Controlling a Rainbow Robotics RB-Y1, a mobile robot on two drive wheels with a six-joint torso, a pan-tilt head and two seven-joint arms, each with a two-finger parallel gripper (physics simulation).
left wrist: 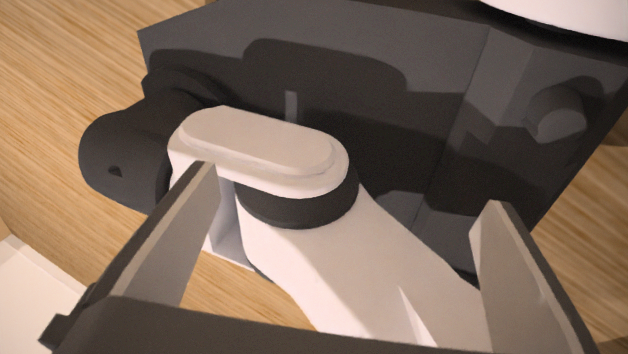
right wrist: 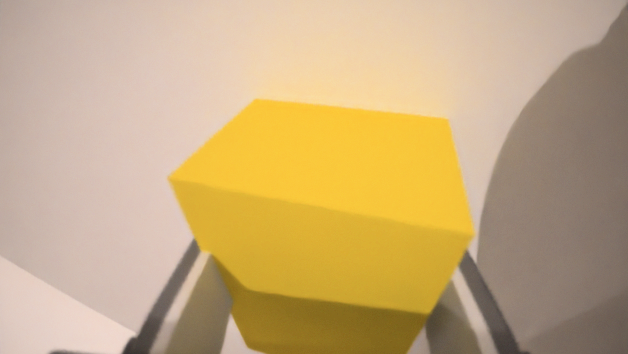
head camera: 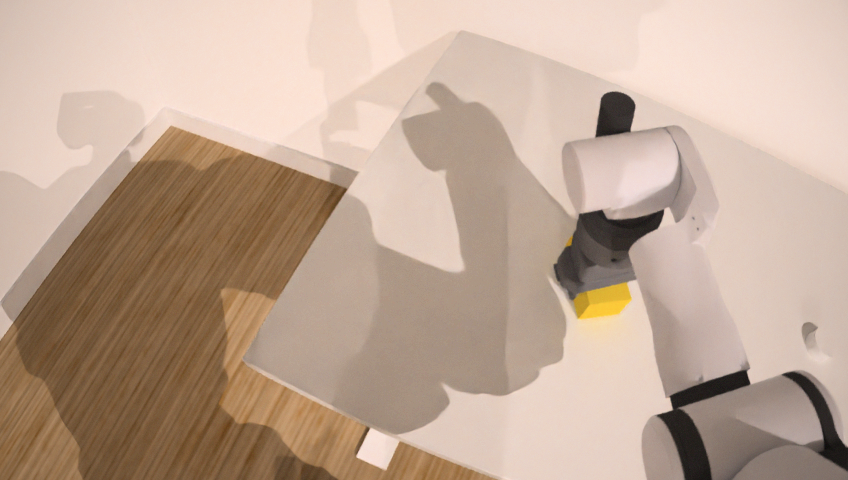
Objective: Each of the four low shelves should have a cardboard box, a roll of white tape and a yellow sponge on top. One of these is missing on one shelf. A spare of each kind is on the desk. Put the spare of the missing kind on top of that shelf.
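Frame: origin at the robot's base, x ahead, y left, z up, level; millimetres.
Where they show: left gripper, fingertip midpoint: [left wrist: 347, 199]; right gripper, fingertip midpoint: [right wrist: 326, 211] [head camera: 596, 287].
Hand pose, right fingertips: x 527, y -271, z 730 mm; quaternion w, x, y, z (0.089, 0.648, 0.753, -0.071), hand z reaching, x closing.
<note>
After its pixels a point has its place.
A yellow sponge [head camera: 602, 302] {y -260, x 487, z 766 mm} [right wrist: 320, 235] {y -268, x 495, z 766 mm} is on the white desk [head camera: 476, 428] {y -102, x 341, z 721 mm}, under my right hand in the head view. My right gripper [right wrist: 330, 262] {y -271, x 527, z 730 mm} is shut on it, with one finger against each side. Whether the sponge touches the desk cannot be told. My left gripper [left wrist: 347, 199] {y 215, x -136, z 445 mm} is open, with nothing between its fingertips, away from the desk in front of my own base. A small curved pale shape [head camera: 812, 342] {y -645, x 431, z 738 mm} at the right of the desk may be the white tape. The cardboard box and the loaded shelves cannot be made out.
The desk's back edge lies by the pale wall [head camera: 226, 53] {y 537, x 1401, z 434 mm}. Wooden floor [head camera: 196, 237] {y 640, x 1027, z 1 mm} shows at the left, and a small white block [head camera: 379, 448] pokes out below the desk's front edge. In the left wrist view, my dark base [left wrist: 320, 65] {y 147, x -248, z 170 mm} and a white panel [left wrist: 35, 295] {y -2378, x -2792, z 293 mm} show.
</note>
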